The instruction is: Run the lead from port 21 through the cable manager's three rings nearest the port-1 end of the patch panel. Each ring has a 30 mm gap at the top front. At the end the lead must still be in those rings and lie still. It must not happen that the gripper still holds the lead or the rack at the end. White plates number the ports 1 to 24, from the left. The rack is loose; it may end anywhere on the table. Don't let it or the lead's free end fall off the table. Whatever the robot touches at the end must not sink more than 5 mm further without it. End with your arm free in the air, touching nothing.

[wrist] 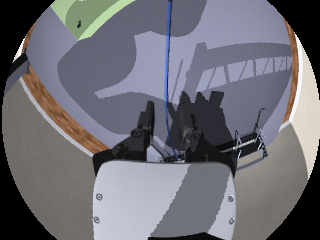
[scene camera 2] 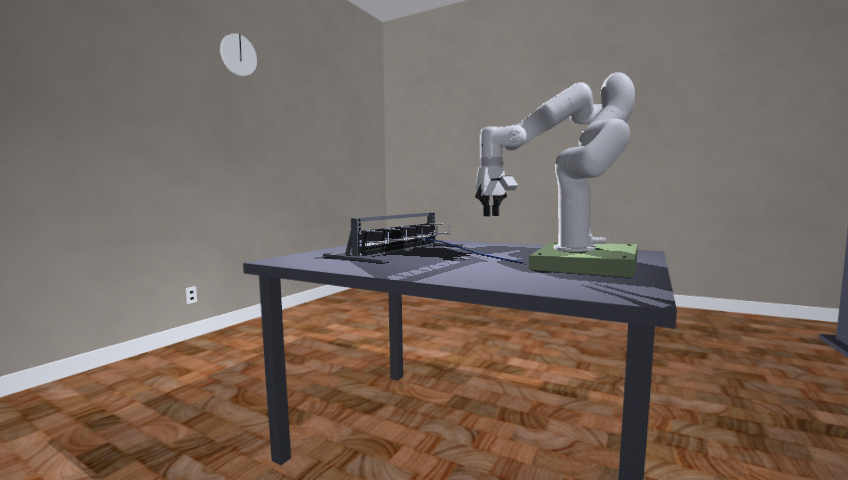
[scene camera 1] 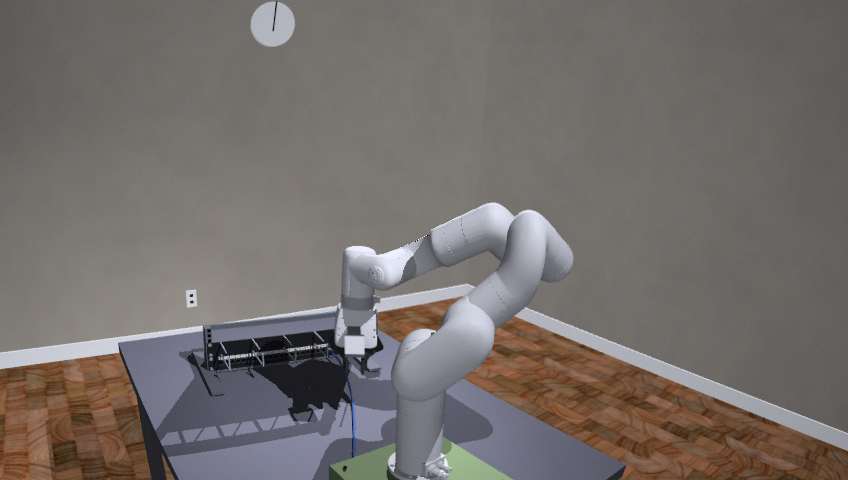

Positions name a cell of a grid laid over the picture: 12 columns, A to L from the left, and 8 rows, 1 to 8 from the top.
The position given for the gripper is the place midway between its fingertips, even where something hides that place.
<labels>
gripper: wrist G4; scene camera 2 G4; scene camera 1 F7
dark rack: wrist J5; scene camera 2 F4; scene camera 1 D6
</labels>
